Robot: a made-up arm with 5 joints.
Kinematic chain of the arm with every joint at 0, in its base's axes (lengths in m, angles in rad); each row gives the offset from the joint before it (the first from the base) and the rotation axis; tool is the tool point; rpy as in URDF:
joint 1: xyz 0 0 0.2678 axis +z
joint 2: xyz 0 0 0 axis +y
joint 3: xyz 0.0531 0 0.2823 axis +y
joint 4: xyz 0.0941 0 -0.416 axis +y
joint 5: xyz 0.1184 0 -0.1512 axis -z
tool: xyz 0 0 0 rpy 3.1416 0 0
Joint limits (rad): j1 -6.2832..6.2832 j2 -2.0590..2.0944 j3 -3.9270..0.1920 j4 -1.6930..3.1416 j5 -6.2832..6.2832
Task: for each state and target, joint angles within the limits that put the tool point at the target. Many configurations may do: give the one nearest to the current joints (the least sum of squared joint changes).
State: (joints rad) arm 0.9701 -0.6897 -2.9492 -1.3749 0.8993
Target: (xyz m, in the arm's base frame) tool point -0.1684 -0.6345 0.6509
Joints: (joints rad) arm 1.3114 -0.9005 -2.8579 -0.9568 0.8993
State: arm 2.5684 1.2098 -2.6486 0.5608 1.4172
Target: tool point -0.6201 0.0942 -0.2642
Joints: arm 2.9908 1.5002 -2.0189 0.8984 1.4172
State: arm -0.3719 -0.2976 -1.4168 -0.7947 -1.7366
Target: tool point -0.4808 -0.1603 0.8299
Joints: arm 0.3218 -1.1744 -1.9228 -1.0326 -1.7366
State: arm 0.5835 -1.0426 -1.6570 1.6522 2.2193
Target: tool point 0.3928 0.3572 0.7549
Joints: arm 0.7380 -0.2113 -1.7415 1.2693 2.2193
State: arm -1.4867 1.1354 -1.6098 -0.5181 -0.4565
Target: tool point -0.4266 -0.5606 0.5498
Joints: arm -2.2213 0.5963 -1.7236 -0.8866 -0.4565
